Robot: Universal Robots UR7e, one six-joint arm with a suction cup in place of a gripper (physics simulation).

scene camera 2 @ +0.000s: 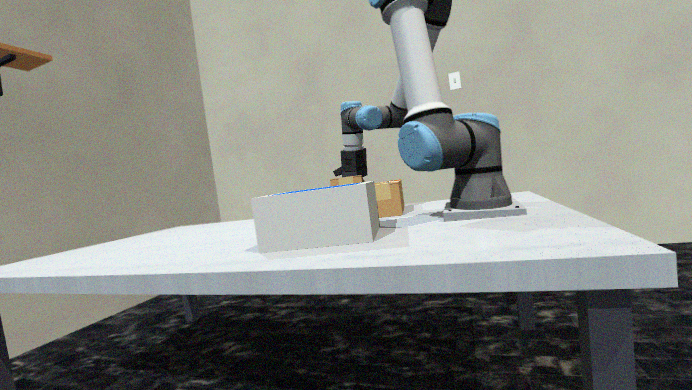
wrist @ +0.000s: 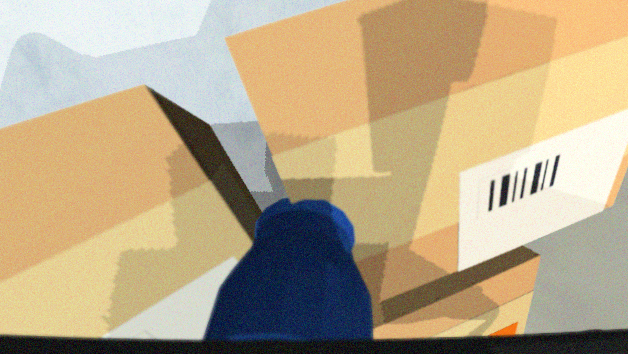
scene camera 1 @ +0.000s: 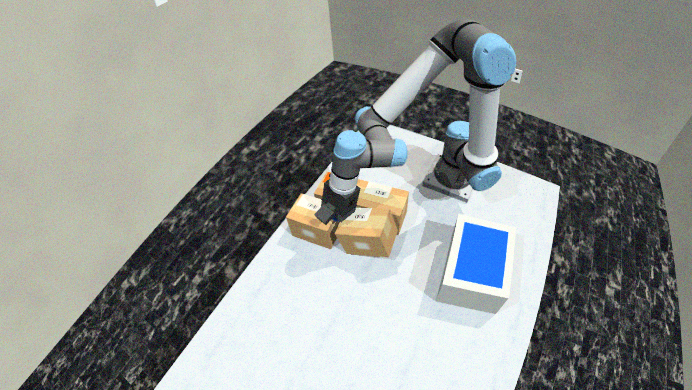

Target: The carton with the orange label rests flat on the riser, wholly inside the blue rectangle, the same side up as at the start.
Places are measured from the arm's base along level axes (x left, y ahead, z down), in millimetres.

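Pixels of known places: hand at its tool point: (wrist: 302, 218) (scene camera 1: 335, 219); arm's base at its link origin: (scene camera 2: 480, 204) (scene camera 1: 453, 174).
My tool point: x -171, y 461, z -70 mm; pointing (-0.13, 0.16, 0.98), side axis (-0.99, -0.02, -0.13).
Note:
For each thing: its top centre in the pictures, then the offset to it from my tool point.
- carton with the orange label, top centre: (scene camera 1: 340, 187) dx -68, dy -99, dz -14 mm
- front left carton at its top centre: (wrist: 496, 152) (scene camera 1: 313, 211) dx -67, dy +28, dz -14 mm
- white riser at its top centre: (scene camera 2: 318, 188) (scene camera 1: 482, 253) dx +441, dy -148, dz -29 mm
- blue rectangle at its top centre: (scene camera 2: 318, 188) (scene camera 1: 482, 253) dx +441, dy -148, dz -29 mm
- front right carton at its top centre: (scene camera 1: 367, 218) (scene camera 2: 348, 176) dx +98, dy -32, dz -51 mm
- white-labelled carton at its top centre: (scene camera 1: 383, 197) (scene camera 2: 383, 183) dx +68, dy -147, dz -14 mm
The carton with the orange label (scene camera 1: 327, 177) (wrist: 507, 330) is at the back left of the group in scene camera 1, largely hidden by my wrist. My suction gripper (scene camera 1: 336, 218) (wrist: 306, 205) is on, its blue cup pressed to the top of the front left carton (scene camera 1: 299, 220) (wrist: 310, 85), near that carton's inner edge. This carton has a white label and appears slightly raised, with gaps to its neighbours. The white riser (scene camera 1: 475, 298) (scene camera 2: 315, 220) stands to the right, with the blue rectangle (scene camera 1: 482, 255) bare on top.
The front right carton (scene camera 1: 362, 235) (wrist: 100, 150) stands beside the held one, and another white-labelled carton (scene camera 1: 400, 200) stands behind it. The robot base is behind the riser. The table edge (scene camera 1: 265, 245) runs close to the cartons' left side.

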